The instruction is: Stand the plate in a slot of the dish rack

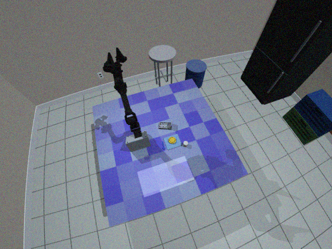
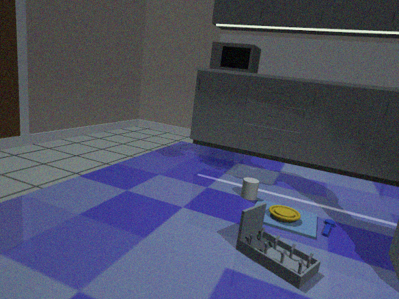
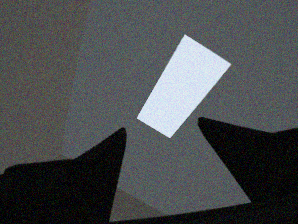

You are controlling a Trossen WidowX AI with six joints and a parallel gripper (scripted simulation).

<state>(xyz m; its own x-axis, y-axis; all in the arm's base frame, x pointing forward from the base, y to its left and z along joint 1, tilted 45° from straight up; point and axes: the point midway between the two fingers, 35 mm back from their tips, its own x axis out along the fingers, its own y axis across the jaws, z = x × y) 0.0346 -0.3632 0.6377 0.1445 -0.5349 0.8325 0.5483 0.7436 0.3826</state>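
Right now the yellow plate is 87 cm below my gripper tip, 28 cm to the right of it and 28 cm ahead of it. Round my gripper tip: blue spoon: 88 cm below, 31 cm to the right, 18 cm ahead; grey dish rack: 86 cm below, 26 cm ahead, 10 cm to the right.
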